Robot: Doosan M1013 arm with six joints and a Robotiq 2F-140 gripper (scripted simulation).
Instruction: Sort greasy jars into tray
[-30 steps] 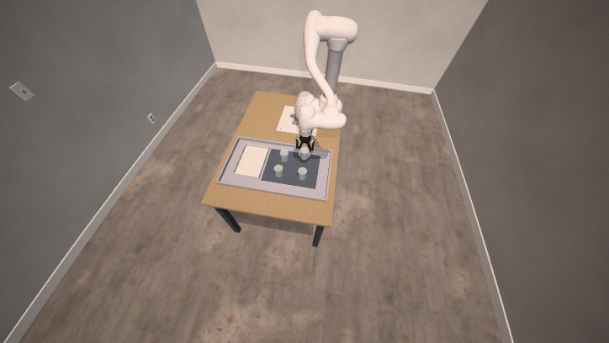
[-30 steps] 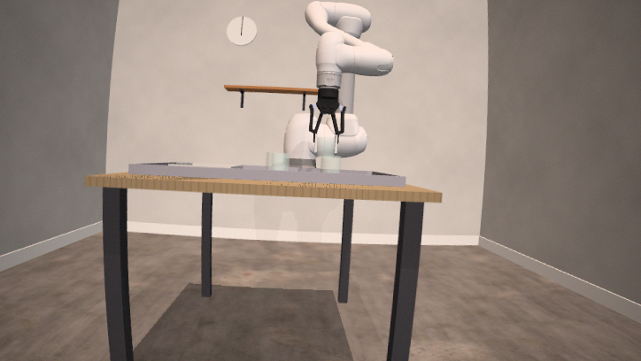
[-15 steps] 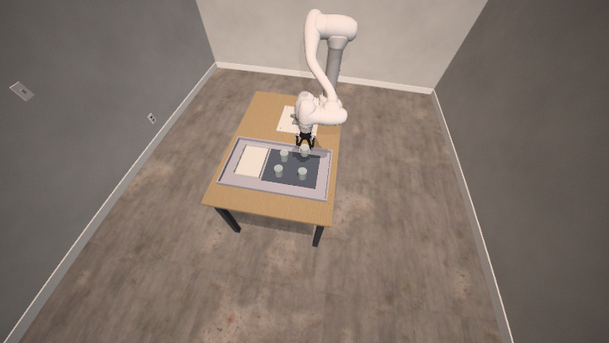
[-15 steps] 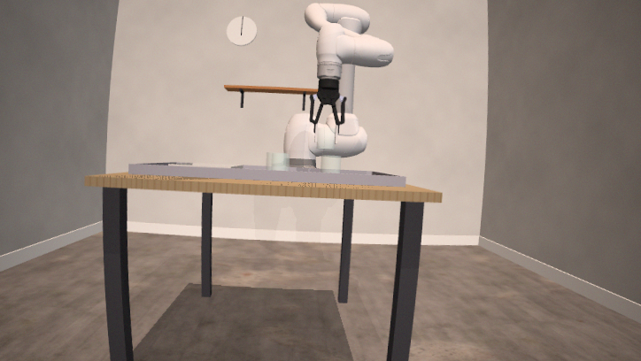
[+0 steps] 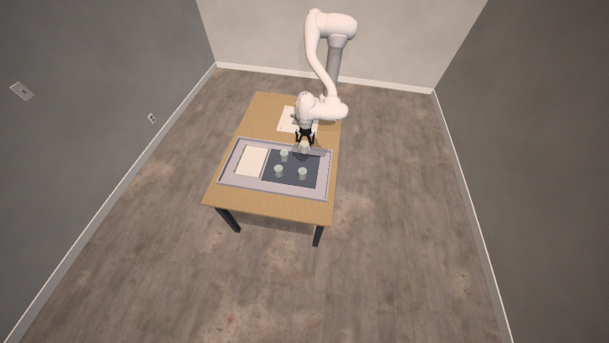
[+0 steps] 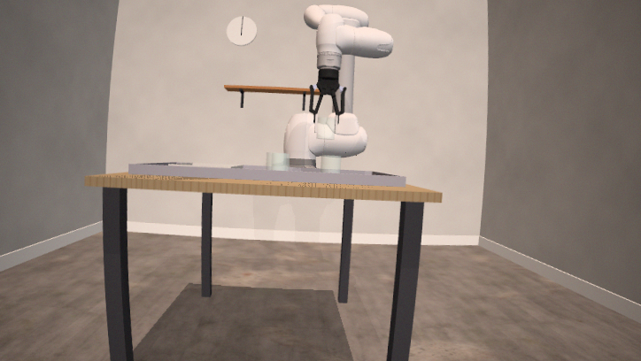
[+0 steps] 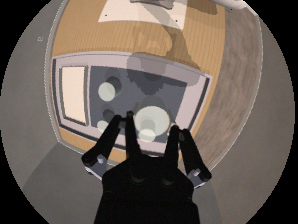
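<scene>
Right now the cream tray is 39 cm to the right of my hand, 18 cm below it and 12 cm ahead of it. From my hand the other things lie so: dark drying mat 19 cm below, 8 cm ahead, 7 cm to the right.
</scene>
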